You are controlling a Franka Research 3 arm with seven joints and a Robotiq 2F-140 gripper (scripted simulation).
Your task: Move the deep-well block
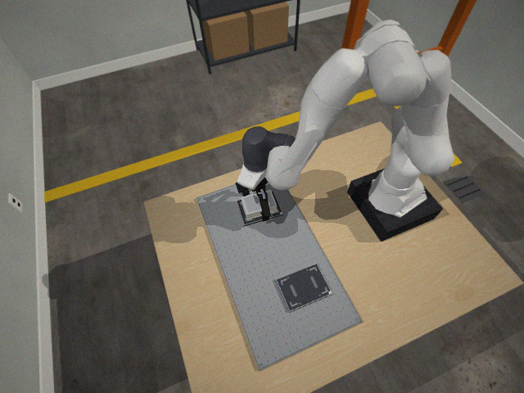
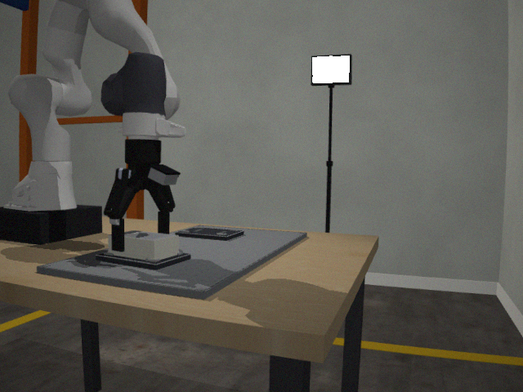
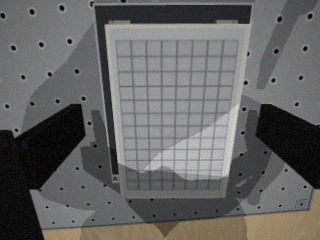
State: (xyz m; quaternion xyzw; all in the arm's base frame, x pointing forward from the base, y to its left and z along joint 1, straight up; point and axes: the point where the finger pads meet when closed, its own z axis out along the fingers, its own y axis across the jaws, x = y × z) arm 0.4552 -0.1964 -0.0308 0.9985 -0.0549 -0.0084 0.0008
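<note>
Right now my hand is 10 mm above the white 96-well deep-well block. Round my hand: A1 mark (90 mm behind, 420 mm to the left, 30 mm below); then plate nest N2 (10 mm behind, 360 mm to the left, 30 mm below); then plate nest N1 (30 mm below).
</note>
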